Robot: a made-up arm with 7 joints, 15 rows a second.
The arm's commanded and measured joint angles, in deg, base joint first. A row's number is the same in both.
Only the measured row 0 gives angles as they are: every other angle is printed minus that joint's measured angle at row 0.
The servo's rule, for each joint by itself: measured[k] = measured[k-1] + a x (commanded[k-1-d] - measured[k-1]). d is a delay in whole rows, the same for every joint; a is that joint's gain. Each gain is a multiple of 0.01, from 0.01 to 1. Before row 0 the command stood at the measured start. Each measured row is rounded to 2 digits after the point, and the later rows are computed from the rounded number. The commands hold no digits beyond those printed.
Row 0, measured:
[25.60, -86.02, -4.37, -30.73, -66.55, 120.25, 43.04]
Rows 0 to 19, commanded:
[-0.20, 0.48, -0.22, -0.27, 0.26, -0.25, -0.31]
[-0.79, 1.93, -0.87, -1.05, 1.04, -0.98, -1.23]
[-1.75, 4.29, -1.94, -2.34, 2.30, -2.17, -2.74]
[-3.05, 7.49, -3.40, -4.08, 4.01, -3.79, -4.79]
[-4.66, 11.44, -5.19, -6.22, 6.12, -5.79, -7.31]
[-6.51, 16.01, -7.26, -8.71, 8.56, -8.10, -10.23]
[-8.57, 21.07, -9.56, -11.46, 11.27, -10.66, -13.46]
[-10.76, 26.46, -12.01, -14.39, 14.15, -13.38, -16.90]
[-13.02, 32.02, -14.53, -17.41, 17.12, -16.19, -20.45]
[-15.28, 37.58, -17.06, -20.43, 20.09, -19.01, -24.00]
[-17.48, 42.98, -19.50, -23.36, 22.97, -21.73, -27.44]
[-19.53, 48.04, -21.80, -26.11, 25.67, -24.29, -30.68]
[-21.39, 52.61, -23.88, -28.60, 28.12, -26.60, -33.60]
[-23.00, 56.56, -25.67, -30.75, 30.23, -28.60, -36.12]
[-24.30, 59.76, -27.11, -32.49, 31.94, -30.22, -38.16]
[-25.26, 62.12, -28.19, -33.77, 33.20, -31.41, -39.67]
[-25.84, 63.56, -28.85, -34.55, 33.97, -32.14, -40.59]
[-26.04, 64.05, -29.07, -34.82, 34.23, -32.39, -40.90]
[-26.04, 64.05, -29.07, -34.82, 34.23, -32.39, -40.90]
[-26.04, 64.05, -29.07, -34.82, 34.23, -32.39, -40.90]
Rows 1 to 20, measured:
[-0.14, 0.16, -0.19, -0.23, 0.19, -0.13, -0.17]
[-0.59, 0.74, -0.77, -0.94, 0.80, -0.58, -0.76]
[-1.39, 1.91, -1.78, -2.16, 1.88, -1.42, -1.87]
[-2.54, 3.75, -3.17, -3.83, 3.41, -2.68, -3.51]
[-4.00, 6.29, -4.91, -5.91, 5.36, -4.33, -5.64]
[-5.73, 9.50, -6.93, -8.35, 7.66, -6.33, -8.21]
[-7.69, 13.32, -9.19, -11.06, 10.26, -8.62, -11.15]
[-9.81, 17.66, -11.62, -13.96, 13.06, -11.14, -14.37]
[-12.02, 22.40, -14.12, -16.96, 15.98, -13.82, -17.77]
[-14.27, 27.41, -16.65, -19.98, 18.94, -16.57, -21.26]
[-16.48, 32.55, -19.10, -22.92, 21.84, -19.30, -24.72]
[-18.58, 37.66, -21.42, -25.70, 24.60, -21.94, -28.06]
[-20.52, 42.59, -23.54, -28.22, 27.13, -24.41, -31.16]
[-22.23, 47.20, -25.37, -30.42, 29.36, -26.63, -33.94]
[-23.66, 51.34, -26.87, -32.22, 31.22, -28.53, -36.30]
[-24.76, 54.90, -28.01, -33.57, 32.65, -30.06, -38.19]
[-25.51, 57.76, -28.73, -34.42, 33.60, -31.16, -39.53]
[-25.88, 59.84, -29.02, -34.77, 34.05, -31.81, -40.30]
[-25.99, 61.23, -29.06, -34.81, 34.18, -32.12, -40.64]
[-26.02, 62.16, -29.07, -34.82, 34.22, -32.26, -40.79]
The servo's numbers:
d 0
a 0.69 0.33 0.86 0.87 0.72 0.53 0.56

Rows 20 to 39, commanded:
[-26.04, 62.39, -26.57, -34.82, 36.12, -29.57, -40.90]
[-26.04, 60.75, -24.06, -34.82, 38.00, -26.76, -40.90]
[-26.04, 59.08, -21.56, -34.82, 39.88, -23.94, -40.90]
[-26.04, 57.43, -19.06, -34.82, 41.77, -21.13, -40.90]
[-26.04, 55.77, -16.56, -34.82, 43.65, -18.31, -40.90]
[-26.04, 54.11, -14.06, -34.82, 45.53, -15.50, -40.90]
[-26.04, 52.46, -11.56, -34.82, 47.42, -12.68, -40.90]
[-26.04, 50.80, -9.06, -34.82, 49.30, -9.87, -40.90]
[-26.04, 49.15, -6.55, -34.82, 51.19, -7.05, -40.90]
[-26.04, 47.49, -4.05, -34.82, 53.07, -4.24, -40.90]
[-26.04, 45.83, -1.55, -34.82, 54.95, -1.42, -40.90]
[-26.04, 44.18, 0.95, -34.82, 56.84, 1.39, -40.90]
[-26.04, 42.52, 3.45, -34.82, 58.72, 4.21, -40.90]
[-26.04, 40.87, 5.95, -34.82, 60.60, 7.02, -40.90]
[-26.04, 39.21, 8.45, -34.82, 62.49, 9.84, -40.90]
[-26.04, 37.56, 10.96, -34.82, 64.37, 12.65, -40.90]
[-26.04, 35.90, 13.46, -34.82, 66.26, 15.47, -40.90]
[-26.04, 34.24, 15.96, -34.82, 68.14, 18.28, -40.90]
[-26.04, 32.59, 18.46, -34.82, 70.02, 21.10, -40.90]
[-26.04, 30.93, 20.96, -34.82, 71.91, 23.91, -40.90]
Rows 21 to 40, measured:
[-26.03, 62.24, -26.92, -34.82, 35.59, -30.83, -40.85]
[-26.04, 61.75, -24.46, -34.82, 37.33, -28.67, -40.88]
[-26.04, 60.87, -21.97, -34.82, 39.17, -26.16, -40.89]
[-26.04, 59.73, -19.47, -34.82, 41.04, -23.49, -40.90]
[-26.04, 58.42, -16.97, -34.82, 42.92, -20.74, -40.90]
[-26.04, 57.00, -14.47, -34.82, 44.80, -17.96, -40.90]
[-26.04, 55.50, -11.97, -34.82, 46.69, -15.16, -40.90]
[-26.04, 53.95, -9.47, -34.82, 48.57, -12.36, -40.90]
[-26.04, 52.37, -6.96, -34.82, 50.46, -9.55, -40.90]
[-26.04, 50.76, -4.46, -34.82, 52.34, -6.74, -40.90]
[-26.04, 49.13, -1.96, -34.82, 54.22, -3.92, -40.90]
[-26.04, 47.50, 0.54, -34.82, 56.11, -1.11, -40.90]
[-26.04, 45.86, 3.04, -34.82, 57.99, 1.71, -40.90]
[-26.04, 44.21, 5.54, -34.82, 59.87, 4.52, -40.90]
[-26.04, 42.56, 8.04, -34.82, 61.76, 7.34, -40.90]
[-26.04, 40.91, 10.55, -34.82, 63.64, 10.15, -40.90]
[-26.04, 39.26, 13.05, -34.82, 65.53, 12.97, -40.90]
[-26.04, 37.60, 15.55, -34.82, 67.41, 15.78, -40.90]
[-26.04, 35.95, 18.05, -34.82, 69.29, 18.60, -40.90]
[-26.04, 34.29, 20.55, -34.82, 71.18, 21.41, -40.90]

